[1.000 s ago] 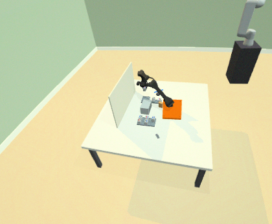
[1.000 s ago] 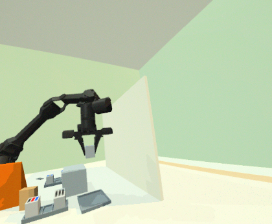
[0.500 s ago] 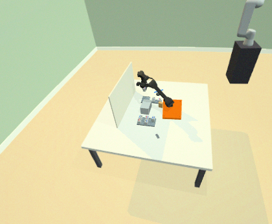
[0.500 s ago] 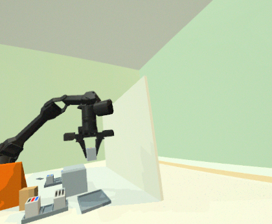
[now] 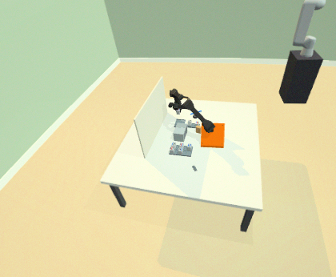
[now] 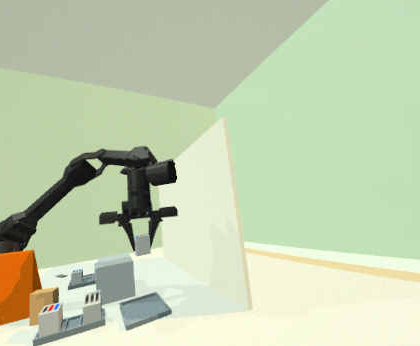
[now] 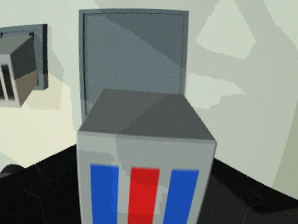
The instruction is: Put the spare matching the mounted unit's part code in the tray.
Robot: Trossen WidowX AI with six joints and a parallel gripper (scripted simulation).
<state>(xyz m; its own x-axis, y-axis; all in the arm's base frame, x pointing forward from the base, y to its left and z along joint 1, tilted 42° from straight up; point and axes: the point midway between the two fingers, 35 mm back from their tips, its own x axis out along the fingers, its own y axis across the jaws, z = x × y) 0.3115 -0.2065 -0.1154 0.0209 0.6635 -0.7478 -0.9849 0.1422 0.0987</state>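
Now: the grey tray 14 cm below my gripper tip. Also, from my gripper tip: small tan block: 21 cm behind, 13 cm to the left, 11 cm below; then upright panel: 22 cm ahead, 16 cm to the left, 8 cm above; then mounted unit: 3 cm behind, 20 cm to the left, 9 cm below.
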